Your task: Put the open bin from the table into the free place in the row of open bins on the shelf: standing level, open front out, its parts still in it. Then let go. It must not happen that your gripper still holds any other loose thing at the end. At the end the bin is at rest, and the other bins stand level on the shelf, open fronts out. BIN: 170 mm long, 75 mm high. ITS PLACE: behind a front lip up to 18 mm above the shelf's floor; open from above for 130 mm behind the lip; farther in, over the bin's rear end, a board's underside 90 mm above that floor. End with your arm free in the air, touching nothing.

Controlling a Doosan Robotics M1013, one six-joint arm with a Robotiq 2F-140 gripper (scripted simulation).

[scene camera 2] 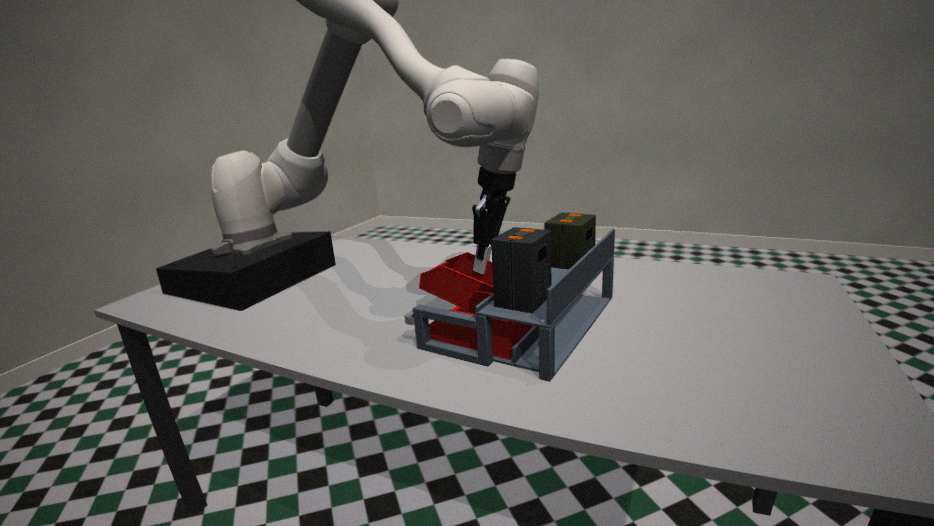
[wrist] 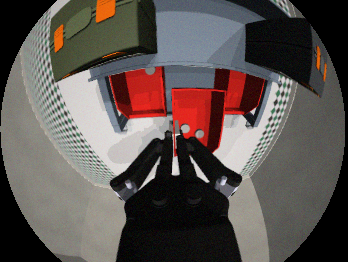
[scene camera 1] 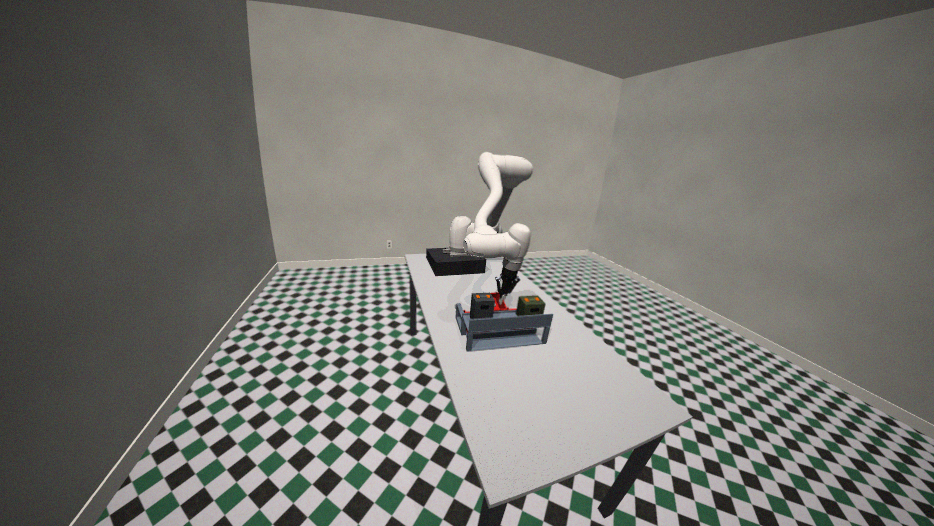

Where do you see a red open bin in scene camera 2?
454,280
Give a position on a red open bin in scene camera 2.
505,334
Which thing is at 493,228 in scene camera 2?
The gripper.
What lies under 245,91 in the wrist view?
A red open bin.
